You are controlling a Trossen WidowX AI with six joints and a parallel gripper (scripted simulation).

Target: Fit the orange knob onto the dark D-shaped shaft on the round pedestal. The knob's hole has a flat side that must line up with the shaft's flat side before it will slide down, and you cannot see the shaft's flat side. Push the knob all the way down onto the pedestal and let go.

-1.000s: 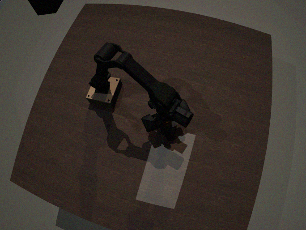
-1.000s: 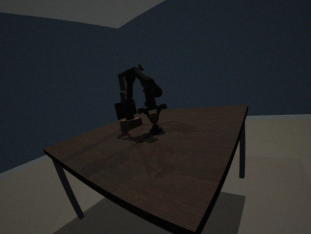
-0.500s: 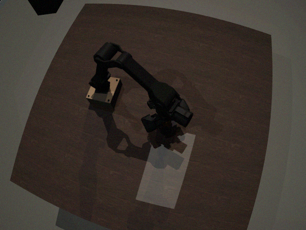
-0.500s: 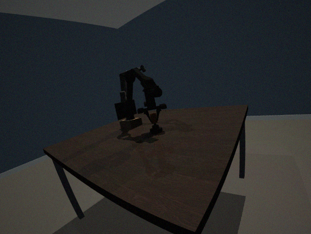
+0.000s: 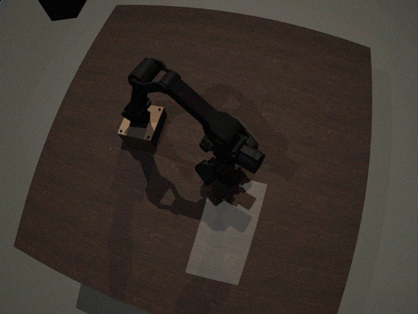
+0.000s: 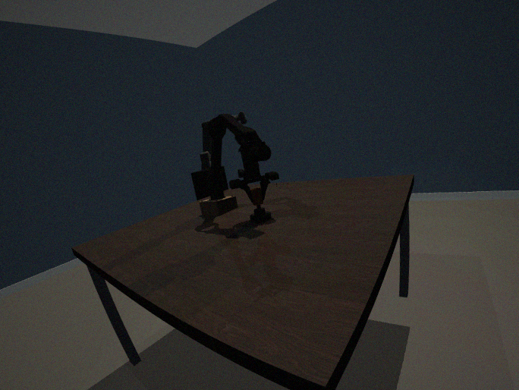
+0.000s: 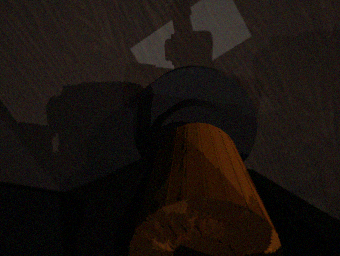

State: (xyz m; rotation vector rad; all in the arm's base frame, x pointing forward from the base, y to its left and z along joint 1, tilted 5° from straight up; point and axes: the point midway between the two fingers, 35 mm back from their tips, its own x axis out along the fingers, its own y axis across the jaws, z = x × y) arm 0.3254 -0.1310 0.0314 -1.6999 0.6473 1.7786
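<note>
My gripper tip is 40 mm above the round pedestal. Also, from my gripper tip: orange knob 20 mm above.
</note>
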